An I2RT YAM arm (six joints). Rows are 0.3 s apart.
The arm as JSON. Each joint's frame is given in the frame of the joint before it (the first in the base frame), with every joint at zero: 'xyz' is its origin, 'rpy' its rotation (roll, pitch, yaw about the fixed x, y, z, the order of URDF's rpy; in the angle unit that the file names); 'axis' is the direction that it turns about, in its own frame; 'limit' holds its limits. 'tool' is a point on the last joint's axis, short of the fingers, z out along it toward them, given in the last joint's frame.
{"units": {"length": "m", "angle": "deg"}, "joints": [
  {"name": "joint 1", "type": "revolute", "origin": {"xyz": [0.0, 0.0, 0.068], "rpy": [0.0, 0.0, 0.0]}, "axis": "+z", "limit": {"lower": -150.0, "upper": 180.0}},
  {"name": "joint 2", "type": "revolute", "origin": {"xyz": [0.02, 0.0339, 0.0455], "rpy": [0.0, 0.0, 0.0]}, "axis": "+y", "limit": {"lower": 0.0, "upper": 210.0}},
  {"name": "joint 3", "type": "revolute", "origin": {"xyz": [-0.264, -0.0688, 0.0], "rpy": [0.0, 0.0, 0.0]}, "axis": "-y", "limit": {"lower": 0.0, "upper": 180.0}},
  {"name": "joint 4", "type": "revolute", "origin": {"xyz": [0.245, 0.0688, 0.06], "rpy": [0.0, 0.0, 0.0]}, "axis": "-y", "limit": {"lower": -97.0, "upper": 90.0}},
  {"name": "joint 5", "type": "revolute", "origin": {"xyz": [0.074, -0.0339, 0.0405], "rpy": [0.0, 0.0, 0.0]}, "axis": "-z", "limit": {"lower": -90.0, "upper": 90.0}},
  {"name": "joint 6", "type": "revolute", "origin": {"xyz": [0.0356, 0.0, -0.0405], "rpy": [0.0, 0.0, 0.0]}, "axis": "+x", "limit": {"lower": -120.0, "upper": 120.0}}
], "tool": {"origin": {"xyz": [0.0, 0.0, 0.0], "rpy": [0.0, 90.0, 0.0]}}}
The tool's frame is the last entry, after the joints.
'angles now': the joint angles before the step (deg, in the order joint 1, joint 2, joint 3, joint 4, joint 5, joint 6). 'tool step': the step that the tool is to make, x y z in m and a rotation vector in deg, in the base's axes. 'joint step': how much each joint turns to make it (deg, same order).
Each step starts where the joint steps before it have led.
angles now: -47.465 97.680 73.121 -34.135 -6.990 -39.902
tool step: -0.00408 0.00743 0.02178 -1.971 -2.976 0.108
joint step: 0.265 -3.581 0.181 -0.219 -0.628 0.602
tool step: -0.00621 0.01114 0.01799 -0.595 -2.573 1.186
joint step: 0.333 -3.706 -0.348 -1.142 -1.697 0.179
